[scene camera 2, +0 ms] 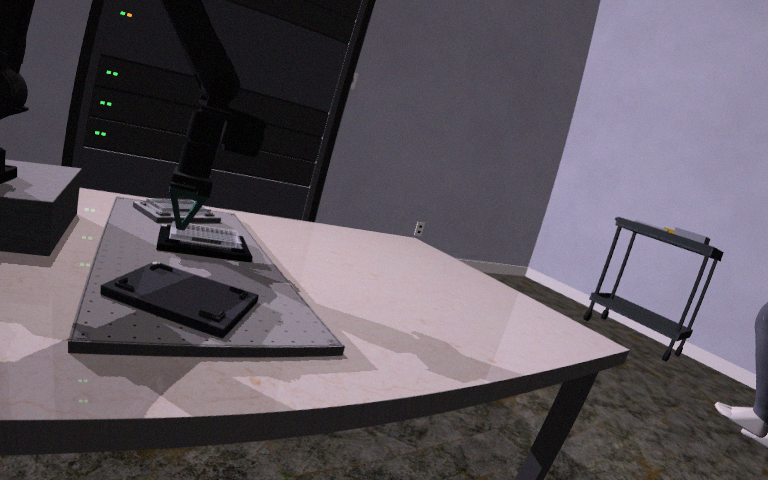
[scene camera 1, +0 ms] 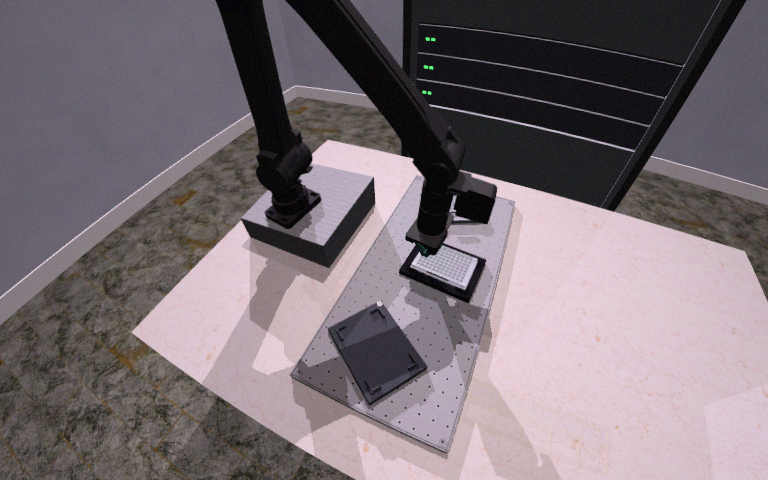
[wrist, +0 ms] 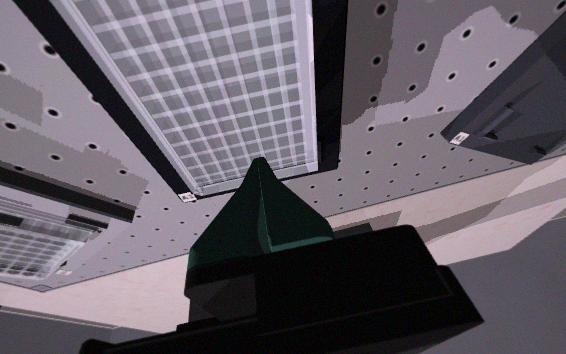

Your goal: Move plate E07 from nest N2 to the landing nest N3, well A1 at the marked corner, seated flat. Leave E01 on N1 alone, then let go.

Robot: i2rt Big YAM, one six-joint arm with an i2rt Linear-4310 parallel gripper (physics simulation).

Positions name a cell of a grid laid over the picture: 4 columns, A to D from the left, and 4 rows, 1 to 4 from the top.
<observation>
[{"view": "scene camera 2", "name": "gripper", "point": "A2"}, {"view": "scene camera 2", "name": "black nest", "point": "B3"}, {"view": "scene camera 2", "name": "black nest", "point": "A3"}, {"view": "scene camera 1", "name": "gripper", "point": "C3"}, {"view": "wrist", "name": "gripper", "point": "B2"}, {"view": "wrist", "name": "black nest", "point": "D2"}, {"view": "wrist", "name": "black nest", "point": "A1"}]
</observation>
